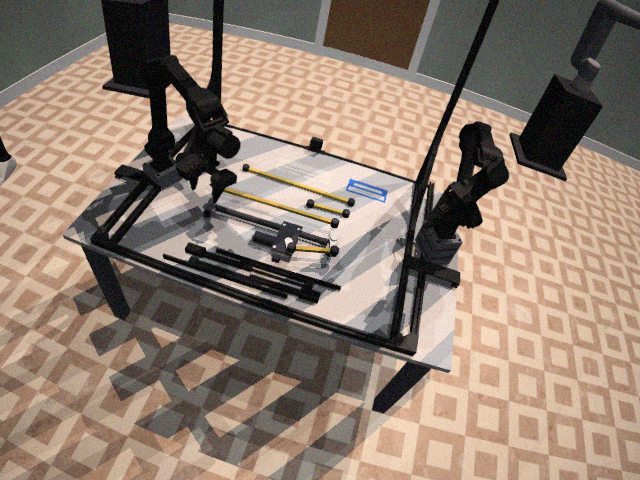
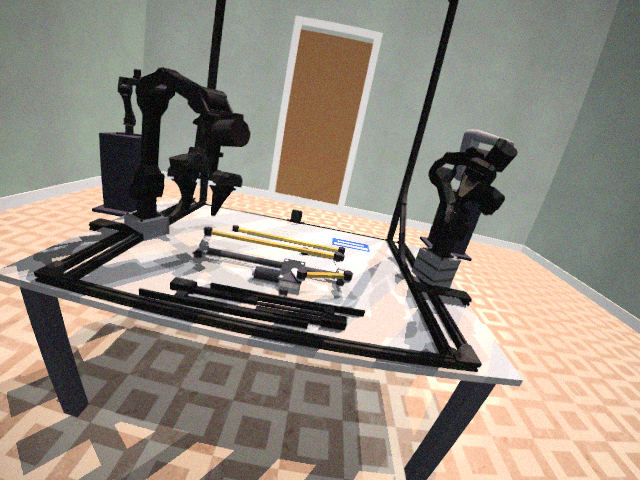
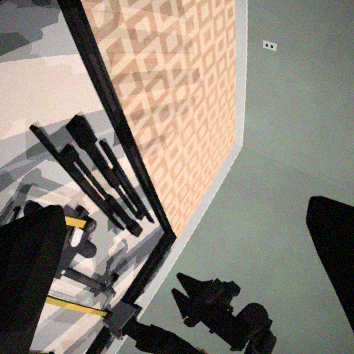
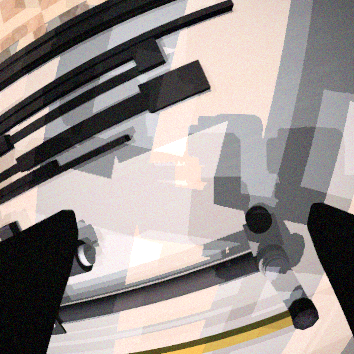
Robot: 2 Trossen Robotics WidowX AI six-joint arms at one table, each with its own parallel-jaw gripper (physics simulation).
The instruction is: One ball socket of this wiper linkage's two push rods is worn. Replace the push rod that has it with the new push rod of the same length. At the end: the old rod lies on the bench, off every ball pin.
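Observation:
The wiper linkage lies mid-table: a dark tube (image 1: 270,224) with a motor bracket (image 1: 286,236) (image 2: 287,271). A long yellow push rod (image 1: 280,206) (image 2: 270,243) (image 4: 228,337) runs along it, and a short yellow rod (image 1: 312,249) (image 2: 323,274) sits at the bracket. A second long yellow rod (image 1: 299,185) (image 2: 287,238) and a second short one (image 1: 328,208) lie loose behind. My right gripper (image 1: 208,188) (image 2: 201,205) (image 4: 196,220) is open and empty, hovering over the linkage's left pivot (image 4: 270,260). My left gripper (image 3: 187,215) is open and empty, held back on its folded arm (image 1: 475,181).
Dark wiper arms and blades (image 1: 251,276) (image 2: 261,305) (image 3: 98,172) (image 4: 105,116) lie along the front. A blue outlined rectangle (image 1: 350,185) (image 2: 350,244) is marked at the back right. A small black cylinder (image 1: 315,143) stands at the back edge. Black frame rails (image 1: 270,305) border the table.

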